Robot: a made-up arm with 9 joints. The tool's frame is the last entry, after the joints. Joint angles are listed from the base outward. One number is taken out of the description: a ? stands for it. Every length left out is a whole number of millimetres.
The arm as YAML. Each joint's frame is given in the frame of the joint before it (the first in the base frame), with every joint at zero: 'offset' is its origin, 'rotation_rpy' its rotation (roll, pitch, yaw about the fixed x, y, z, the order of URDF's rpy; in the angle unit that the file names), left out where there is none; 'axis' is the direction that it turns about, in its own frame. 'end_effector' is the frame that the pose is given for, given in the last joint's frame.
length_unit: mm
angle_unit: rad
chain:
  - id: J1
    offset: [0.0, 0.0, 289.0]
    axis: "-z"
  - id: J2
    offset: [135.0, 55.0, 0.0]
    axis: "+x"
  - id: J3
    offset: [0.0, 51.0, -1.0]
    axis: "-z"
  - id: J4
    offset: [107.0, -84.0, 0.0]
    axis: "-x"
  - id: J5
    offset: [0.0, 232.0, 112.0]
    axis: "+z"
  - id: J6
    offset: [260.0, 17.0, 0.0]
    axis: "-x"
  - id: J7
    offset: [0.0, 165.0, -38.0]
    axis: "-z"
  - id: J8
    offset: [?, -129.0, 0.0]
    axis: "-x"
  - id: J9
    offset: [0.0, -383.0, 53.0]
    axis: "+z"
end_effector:
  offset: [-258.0, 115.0, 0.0]
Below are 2 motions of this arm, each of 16 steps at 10 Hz.
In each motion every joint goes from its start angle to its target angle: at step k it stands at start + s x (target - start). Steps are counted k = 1, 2, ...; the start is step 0. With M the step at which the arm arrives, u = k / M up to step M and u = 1 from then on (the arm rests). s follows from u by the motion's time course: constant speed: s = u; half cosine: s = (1 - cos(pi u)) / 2; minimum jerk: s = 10 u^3 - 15 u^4 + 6 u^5.
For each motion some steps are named. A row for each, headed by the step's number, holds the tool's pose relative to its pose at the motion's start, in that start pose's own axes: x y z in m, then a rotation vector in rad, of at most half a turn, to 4 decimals.
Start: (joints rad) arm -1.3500 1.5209 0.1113 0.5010 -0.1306 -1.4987 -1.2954 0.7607 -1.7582
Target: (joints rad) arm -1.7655 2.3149 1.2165 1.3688 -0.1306 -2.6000 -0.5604 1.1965 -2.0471
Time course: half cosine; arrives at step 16
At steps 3, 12, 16:
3: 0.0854 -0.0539 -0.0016 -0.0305 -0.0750 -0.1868
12: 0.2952 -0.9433 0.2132 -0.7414 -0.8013 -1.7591
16: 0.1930 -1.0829 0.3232 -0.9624 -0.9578 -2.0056

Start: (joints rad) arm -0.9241 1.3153 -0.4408 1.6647 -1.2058 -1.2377 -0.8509 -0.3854 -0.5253
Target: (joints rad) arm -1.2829 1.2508 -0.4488 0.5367 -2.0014 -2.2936 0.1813 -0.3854 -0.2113
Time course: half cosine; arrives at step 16
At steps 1, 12, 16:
1: -0.0052 -0.0015 -0.0005 0.0179 -0.0118 -0.0122
12: -0.2075 0.2767 -0.1058 1.1026 -1.0501 -1.1815
16: -0.1610 0.3374 -0.0843 1.1741 -1.2408 -1.3501

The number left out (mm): 21.0
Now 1 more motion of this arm.
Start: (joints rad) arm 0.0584 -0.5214 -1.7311 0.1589 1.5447 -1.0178 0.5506 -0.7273 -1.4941
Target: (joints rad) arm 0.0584 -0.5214 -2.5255 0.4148 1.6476 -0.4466 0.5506 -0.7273 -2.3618
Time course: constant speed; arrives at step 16
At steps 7, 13, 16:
7: 0.1198 0.0836 -0.0913 -0.1606 -0.4914 -0.3531
13: 0.2231 0.1315 -0.1393 -0.1710 -0.9546 -0.5395
16: 0.2636 0.1532 -0.1551 -0.1306 -1.1864 -0.5818

